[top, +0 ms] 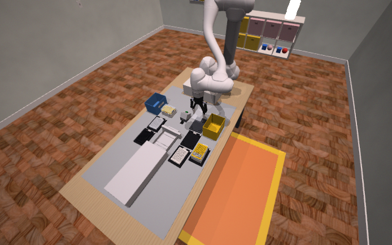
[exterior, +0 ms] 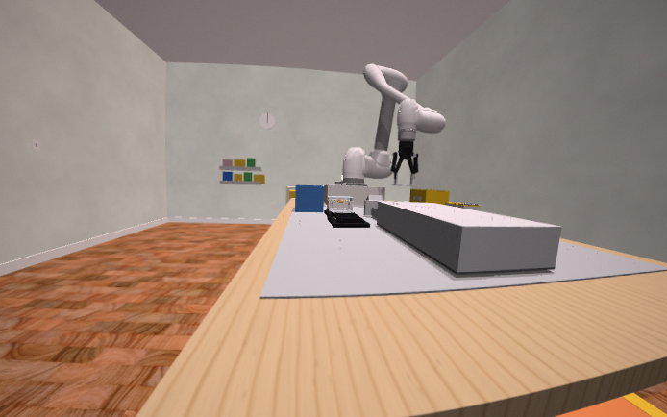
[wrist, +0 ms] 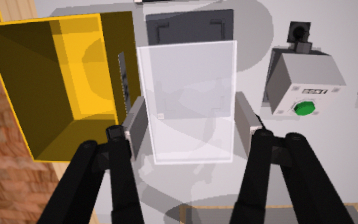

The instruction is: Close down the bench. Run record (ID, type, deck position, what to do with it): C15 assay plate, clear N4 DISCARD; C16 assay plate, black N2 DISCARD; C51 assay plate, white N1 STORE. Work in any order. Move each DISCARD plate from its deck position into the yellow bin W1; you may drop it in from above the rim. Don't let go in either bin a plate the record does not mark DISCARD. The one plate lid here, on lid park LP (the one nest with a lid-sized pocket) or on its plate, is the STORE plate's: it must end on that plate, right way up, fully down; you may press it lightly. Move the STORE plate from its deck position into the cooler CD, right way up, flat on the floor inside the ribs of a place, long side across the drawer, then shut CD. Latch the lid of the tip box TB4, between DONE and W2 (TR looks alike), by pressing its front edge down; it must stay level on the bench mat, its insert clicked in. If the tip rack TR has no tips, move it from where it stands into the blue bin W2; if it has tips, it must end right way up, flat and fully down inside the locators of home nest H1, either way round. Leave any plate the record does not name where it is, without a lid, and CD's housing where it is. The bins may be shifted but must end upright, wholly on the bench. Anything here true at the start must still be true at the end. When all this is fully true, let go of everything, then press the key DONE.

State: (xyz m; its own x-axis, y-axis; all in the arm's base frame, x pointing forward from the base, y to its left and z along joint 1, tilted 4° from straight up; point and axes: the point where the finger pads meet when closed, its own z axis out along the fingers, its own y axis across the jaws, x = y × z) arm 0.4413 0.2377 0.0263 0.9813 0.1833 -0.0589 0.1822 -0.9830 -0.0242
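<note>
The plate lid is 20 mm below my hand. From my hand the other things lie so: grey lid park (160 mm below); then yellow bin W1 (150 mm to the left, 130 mm below, 20 mm behind); then done key (160 mm to the right, 100 mm below, 10 mm behind).
</note>
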